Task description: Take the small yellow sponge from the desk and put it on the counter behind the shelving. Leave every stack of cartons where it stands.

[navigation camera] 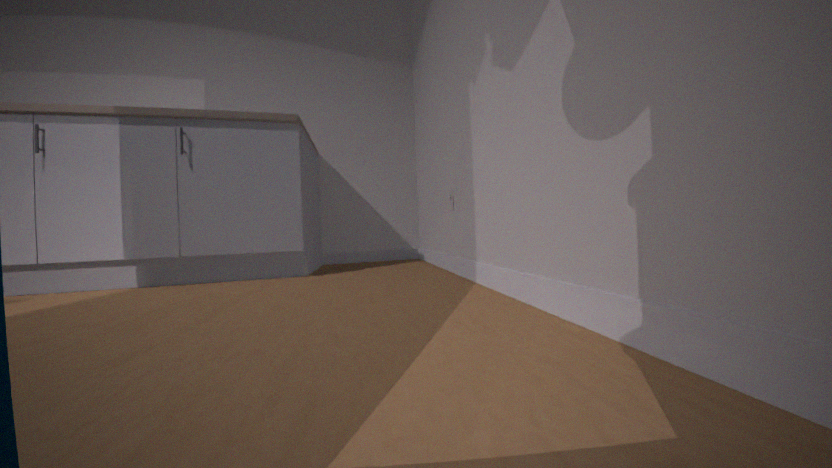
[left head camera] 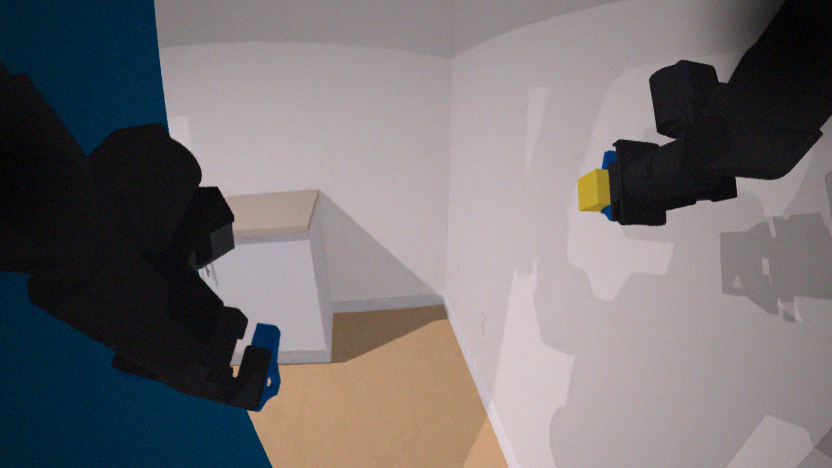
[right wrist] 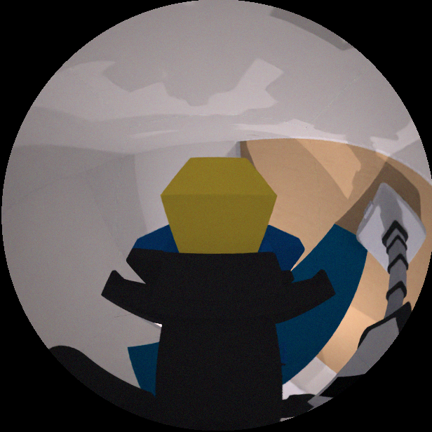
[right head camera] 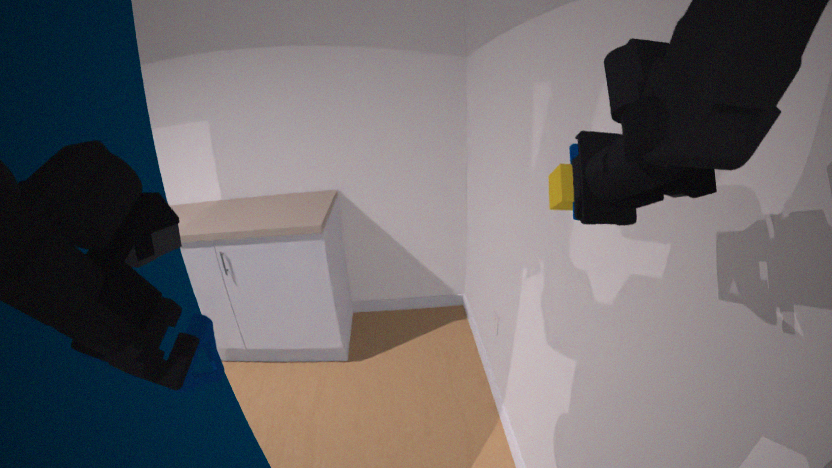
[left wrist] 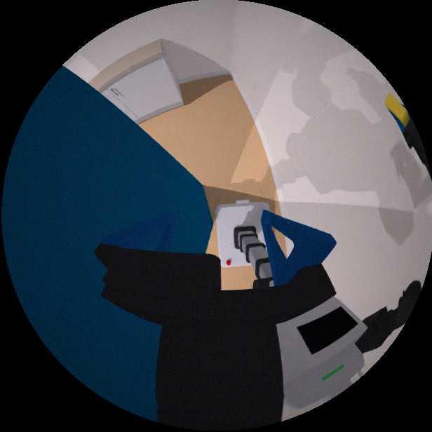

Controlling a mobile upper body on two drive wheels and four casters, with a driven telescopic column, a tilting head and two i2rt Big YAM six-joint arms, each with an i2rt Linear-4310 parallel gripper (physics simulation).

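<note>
The small yellow sponge is held in the air by my right gripper, which is shut on it, in front of the right-hand wall. My left gripper is open, its blue fingers wide apart, near a large dark blue panel. The counter has a light wooden top and white doors and stands against the far wall, well away from both grippers. The desk and carton stacks do not show.
The large dark blue panel, seemingly the shelving's side, stands at the left of the head views and hides part of the counter. A long wall runs along the right.
</note>
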